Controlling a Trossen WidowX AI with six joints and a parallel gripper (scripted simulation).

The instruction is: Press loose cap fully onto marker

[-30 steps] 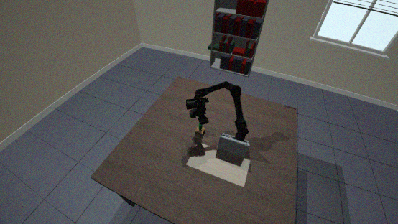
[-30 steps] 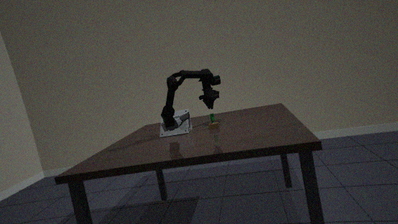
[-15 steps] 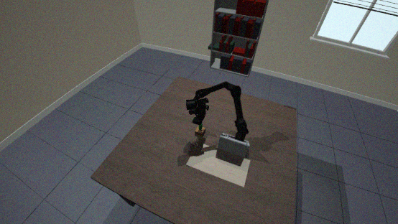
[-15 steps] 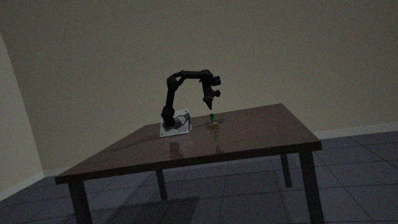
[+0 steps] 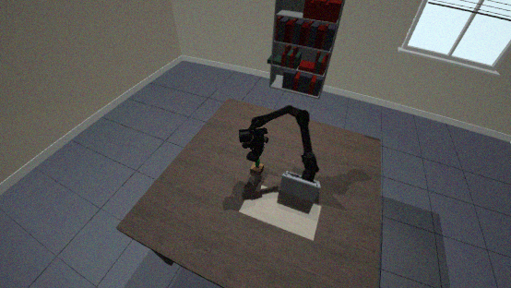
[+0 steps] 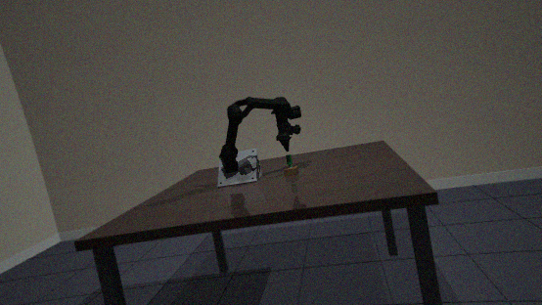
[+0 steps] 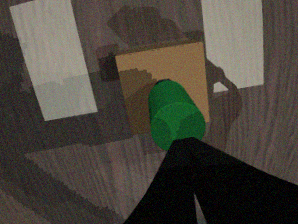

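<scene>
Right now the green cap is 40 mm below my gripper tip. The rest, counted from my gripper tip: holder block (100 mm below); marker (50 mm below).
</scene>
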